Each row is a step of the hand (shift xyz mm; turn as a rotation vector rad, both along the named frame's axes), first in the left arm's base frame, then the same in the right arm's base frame.
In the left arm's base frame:
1: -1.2 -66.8 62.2 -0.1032 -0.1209 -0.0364
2: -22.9 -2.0 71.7 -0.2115 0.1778 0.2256
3: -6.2 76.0 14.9 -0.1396 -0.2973 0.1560
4: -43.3 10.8 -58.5 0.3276 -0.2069 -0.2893
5: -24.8 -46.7 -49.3 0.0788 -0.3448 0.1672
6: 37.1 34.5 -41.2 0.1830 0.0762 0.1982
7: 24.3 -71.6 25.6 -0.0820 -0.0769 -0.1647
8: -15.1 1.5 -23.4 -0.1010 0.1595 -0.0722
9: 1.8 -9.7 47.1 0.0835 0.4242 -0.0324
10: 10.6 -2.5 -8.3 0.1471 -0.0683 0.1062
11: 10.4 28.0 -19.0 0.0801 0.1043 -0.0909
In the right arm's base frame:
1: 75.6 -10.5 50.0 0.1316 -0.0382 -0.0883
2: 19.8 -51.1 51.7 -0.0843 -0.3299 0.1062
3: -68.9 -32.9 14.4 0.3436 -0.1069 0.0525
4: -11.6 -13.6 -71.4 0.0758 0.4652 -0.1080
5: 41.2 13.8 -57.7 0.3442 0.0869 0.1643
6: -48.5 40.5 -16.3 -0.0766 0.0459 0.2657
7: 68.1 28.9 30.0 0.0616 0.0252 -0.1880
8: -2.4 -2.8 -27.6 -0.1444 -0.0974 -0.1025
9: 17.4 -16.9 41.5 -0.4309 -0.0311 0.0361
10: -1.4 13.4 -2.3 0.0531 0.0963 0.1596
11: -32.5 9.7 -10.0 -0.1338 0.0802 -0.0351

